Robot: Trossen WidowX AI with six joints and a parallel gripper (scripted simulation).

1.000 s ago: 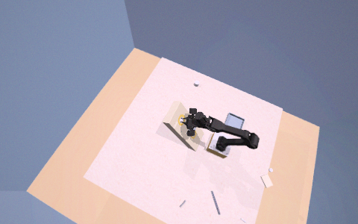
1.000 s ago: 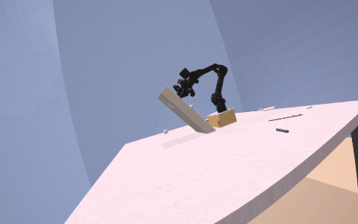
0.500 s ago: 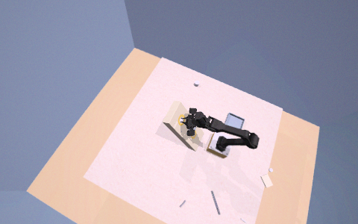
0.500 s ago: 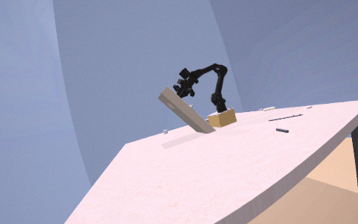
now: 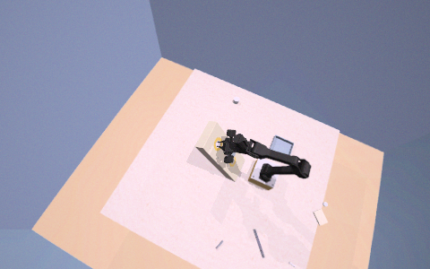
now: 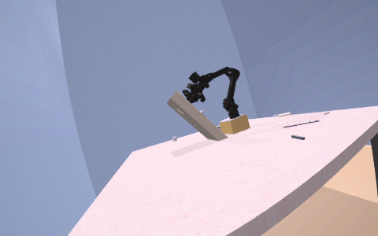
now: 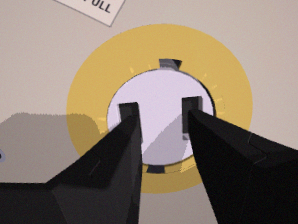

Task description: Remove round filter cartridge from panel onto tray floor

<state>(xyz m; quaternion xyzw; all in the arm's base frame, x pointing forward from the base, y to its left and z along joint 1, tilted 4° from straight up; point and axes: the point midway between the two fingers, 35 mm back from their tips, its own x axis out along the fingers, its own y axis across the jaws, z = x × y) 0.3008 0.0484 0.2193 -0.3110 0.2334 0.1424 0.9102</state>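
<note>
Now: the round pale filter cartridge 10 mm ahead of my gripper tip and 10 mm below it. From my gripper tip the other things lie so: beige block (800 mm behind, 60 mm to the right, 280 mm below); short dark piece (330 mm behind, 440 mm to the left, 280 mm below); grey-blue tray (360 mm behind, 340 mm to the right, 270 mm below).
</note>
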